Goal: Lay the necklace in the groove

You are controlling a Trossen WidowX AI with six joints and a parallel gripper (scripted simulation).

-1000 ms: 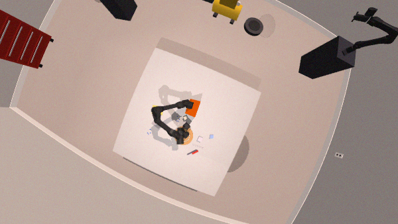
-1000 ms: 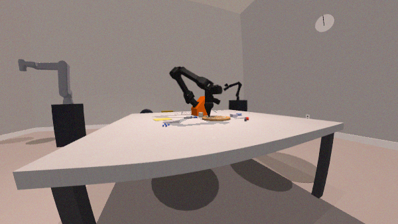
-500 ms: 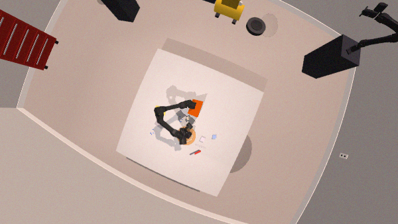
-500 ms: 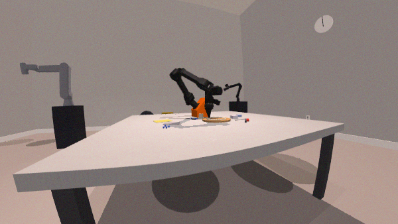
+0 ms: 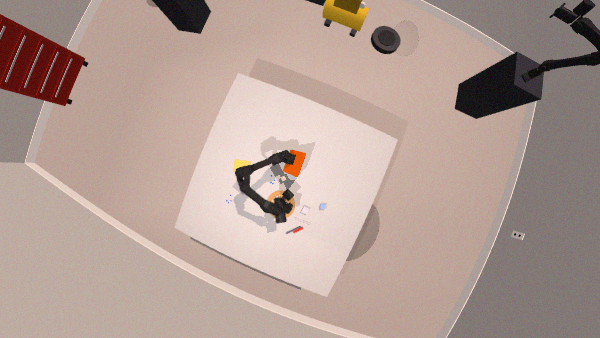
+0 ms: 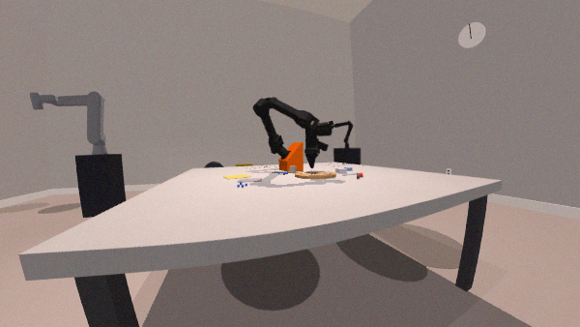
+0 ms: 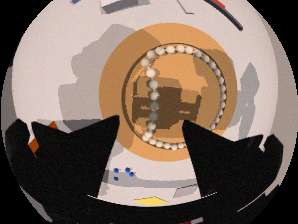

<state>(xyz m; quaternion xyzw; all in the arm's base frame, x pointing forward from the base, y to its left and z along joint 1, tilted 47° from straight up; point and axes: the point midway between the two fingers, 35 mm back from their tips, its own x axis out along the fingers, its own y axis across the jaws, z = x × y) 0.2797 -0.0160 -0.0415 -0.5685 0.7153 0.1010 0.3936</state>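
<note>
Right now the round tan bead board is 40 mm ahead of my gripper tip and 30 mm below it. Round my gripper tip: tool 180 mm ahead, 150 mm to the left, 30 mm below; then white square 20 mm ahead, 170 mm to the left, 20 mm below; then pale blue cube 40 mm behind, 280 mm to the left, 30 mm below.
</note>
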